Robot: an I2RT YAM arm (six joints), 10 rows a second.
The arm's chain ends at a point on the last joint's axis. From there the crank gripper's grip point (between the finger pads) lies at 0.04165 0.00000 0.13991 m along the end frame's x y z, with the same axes.
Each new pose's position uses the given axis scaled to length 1; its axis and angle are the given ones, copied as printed.
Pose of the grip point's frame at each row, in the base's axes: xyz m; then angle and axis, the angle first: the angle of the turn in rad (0 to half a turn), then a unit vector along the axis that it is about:
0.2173 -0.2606 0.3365 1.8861 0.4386 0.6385 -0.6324
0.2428 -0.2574 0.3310 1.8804 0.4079 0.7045 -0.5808
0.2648 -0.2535 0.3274 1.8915 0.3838 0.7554 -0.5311
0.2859 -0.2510 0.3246 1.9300 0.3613 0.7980 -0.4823
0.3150 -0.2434 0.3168 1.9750 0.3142 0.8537 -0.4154
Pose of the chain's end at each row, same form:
0.1856 -0.1185 0.3470 1.8861 0.4386 0.6385 -0.6324
0.1958 -0.1209 0.3529 1.8804 0.4079 0.7045 -0.5808
0.2071 -0.1236 0.3606 1.8915 0.3838 0.7554 -0.5311
0.2216 -0.1283 0.3707 1.9300 0.3613 0.7980 -0.4823
0.2413 -0.1335 0.3785 1.9750 0.3142 0.8537 -0.4154

